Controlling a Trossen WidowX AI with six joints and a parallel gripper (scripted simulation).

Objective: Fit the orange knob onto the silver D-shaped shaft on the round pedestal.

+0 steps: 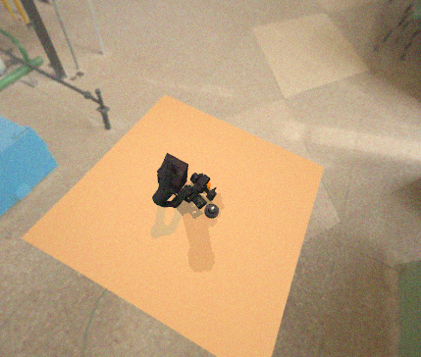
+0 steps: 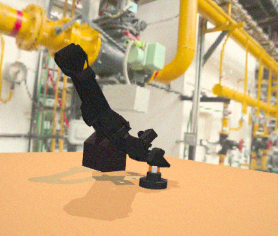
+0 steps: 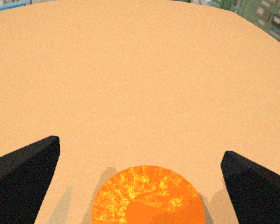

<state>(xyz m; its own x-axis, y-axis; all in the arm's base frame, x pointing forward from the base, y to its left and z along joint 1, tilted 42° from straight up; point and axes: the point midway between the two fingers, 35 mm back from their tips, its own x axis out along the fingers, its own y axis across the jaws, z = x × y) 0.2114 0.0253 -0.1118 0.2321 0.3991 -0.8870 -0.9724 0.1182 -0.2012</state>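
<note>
Right now the orange knob is 1 cm behind my gripper tip and 3 cm to the right of it. From my gripper tip the other things lie so: round black pedestal (10 cm ahead, 14 cm to the right, 1 cm below).
</note>
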